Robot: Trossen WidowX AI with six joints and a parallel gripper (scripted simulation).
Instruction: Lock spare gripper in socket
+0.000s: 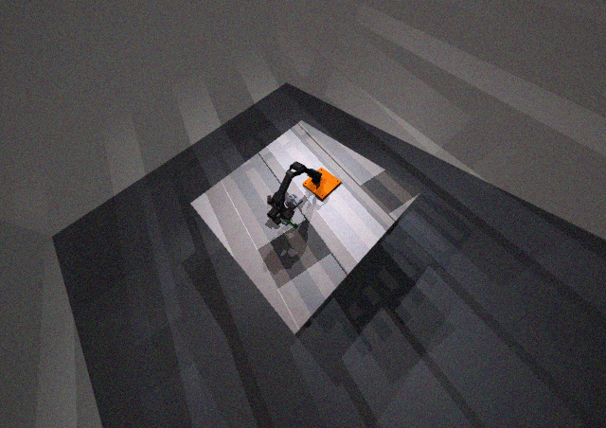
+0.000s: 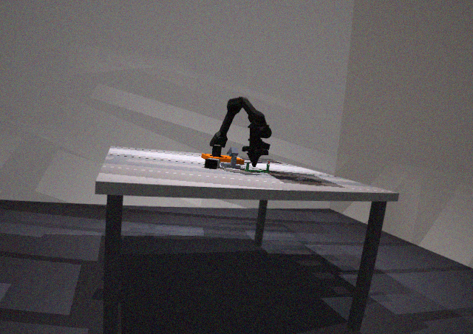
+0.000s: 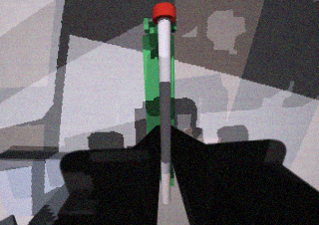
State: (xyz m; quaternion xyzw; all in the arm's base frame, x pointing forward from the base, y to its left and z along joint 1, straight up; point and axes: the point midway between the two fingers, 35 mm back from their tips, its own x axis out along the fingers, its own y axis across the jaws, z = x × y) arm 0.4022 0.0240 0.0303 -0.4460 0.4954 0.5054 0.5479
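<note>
My gripper tip is 2 cm to the right of the green cradle. Also, from my gripper tip: grey mount socket (13 cm behind, 6 cm to the right, 3 cm above); then spare gripper (20 cm to the right, 8 cm behind).
</note>
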